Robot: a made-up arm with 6 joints. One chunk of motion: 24 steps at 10 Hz.
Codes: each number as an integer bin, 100 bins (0 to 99) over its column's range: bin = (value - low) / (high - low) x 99, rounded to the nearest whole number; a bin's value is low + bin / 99 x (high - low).
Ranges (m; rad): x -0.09..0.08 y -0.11..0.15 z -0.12..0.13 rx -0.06..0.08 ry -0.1..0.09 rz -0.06..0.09
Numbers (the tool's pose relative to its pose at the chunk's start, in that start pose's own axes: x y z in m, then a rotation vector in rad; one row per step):
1: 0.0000 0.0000 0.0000 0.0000 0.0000 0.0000
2: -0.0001 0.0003 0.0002 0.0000 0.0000 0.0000
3: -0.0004 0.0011 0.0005 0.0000 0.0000 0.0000
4: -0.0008 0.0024 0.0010 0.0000 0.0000 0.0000
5: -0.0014 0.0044 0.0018 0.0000 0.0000 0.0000
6: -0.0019 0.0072 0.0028 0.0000 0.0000 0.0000
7: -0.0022 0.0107 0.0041 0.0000 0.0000 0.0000
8: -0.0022 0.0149 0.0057 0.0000 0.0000 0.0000
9: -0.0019 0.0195 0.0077 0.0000 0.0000 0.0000
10: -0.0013 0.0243 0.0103 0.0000 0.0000 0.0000
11: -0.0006 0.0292 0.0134 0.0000 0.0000 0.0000
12: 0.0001 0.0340 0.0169 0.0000 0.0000 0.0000
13: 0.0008 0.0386 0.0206 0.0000 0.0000 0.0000
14: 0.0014 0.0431 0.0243 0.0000 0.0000 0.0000
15: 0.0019 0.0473 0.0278 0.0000 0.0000 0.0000
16: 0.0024 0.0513 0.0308 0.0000 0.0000 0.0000
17: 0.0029 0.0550 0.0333 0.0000 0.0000 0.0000
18: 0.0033 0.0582 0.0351 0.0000 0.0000 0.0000
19: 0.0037 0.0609 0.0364 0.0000 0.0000 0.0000
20: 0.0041 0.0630 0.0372 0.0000 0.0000 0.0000
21: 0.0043 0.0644 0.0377 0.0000 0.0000 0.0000
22: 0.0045 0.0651 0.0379 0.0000 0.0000 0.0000
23: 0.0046 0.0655 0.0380 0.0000 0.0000 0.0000
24: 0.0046 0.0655 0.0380 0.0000 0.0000 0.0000
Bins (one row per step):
1: 52 42 48 42 52 40
2: 52 42 48 42 52 40
3: 52 42 48 42 52 40
4: 52 43 48 42 52 40
5: 52 44 48 42 52 40
6: 51 45 49 42 52 40
7: 51 46 49 42 52 40
8: 51 48 50 42 52 40
9: 51 49 51 42 52 40
10: 52 51 52 42 52 40
11: 52 53 53 42 52 40
12: 52 55 54 42 52 40
13: 53 57 56 42 52 40
14: 53 58 57 42 52 40
15: 54 60 59 42 52 40
16: 54 61 60 42 52 40
17: 54 63 61 42 52 40
18: 54 64 61 42 52 40
19: 55 65 62 42 52 40
20: 55 66 62 42 52 40
21: 55 66 62 42 52 40
22: 55 67 63 42 52 40
23: 55 67 63 42 52 40
24: 55 67 63 42 52 40

